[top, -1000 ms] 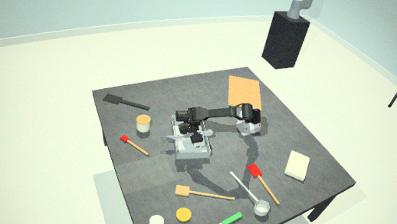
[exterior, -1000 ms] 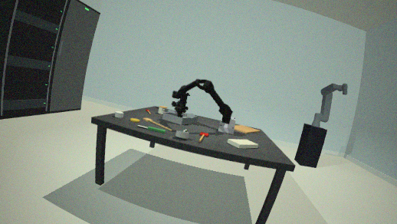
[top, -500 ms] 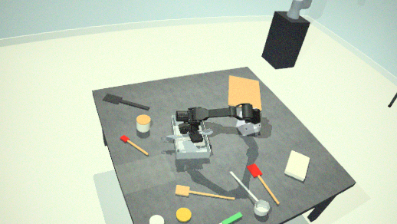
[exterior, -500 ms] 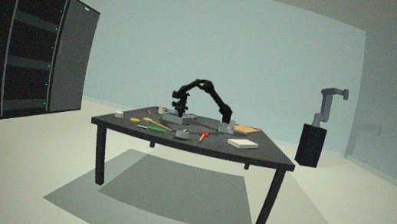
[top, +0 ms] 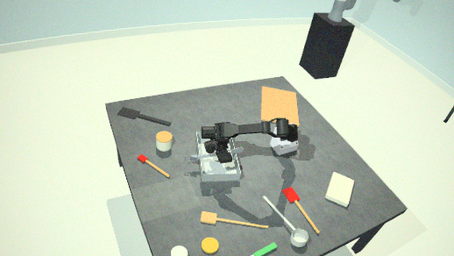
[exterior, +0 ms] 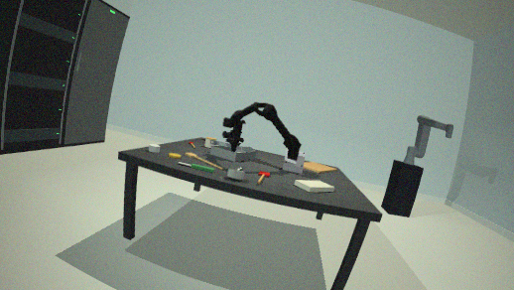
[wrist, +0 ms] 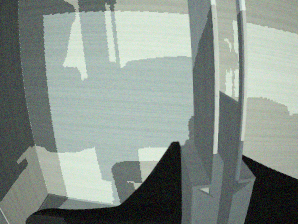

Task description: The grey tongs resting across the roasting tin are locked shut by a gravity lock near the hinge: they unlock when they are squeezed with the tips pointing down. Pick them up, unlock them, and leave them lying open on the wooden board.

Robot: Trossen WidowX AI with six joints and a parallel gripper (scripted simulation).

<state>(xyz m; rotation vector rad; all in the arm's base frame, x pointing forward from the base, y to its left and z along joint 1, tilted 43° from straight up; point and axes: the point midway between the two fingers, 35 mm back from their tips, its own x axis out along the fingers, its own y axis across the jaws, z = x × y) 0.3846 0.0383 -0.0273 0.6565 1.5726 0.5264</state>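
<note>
Right now my gripper tip is 3 cm to the left of the grey roasting tin. From my gripper tip the other things lie so: yellow disc (43 cm to the left, 22 cm ahead, 2 cm below); then yellow lock piece (8 cm ahead, 4 cm above, 1 cm to the right); then cork-lidded jar (23 cm ahead, 20 cm to the right).
</note>
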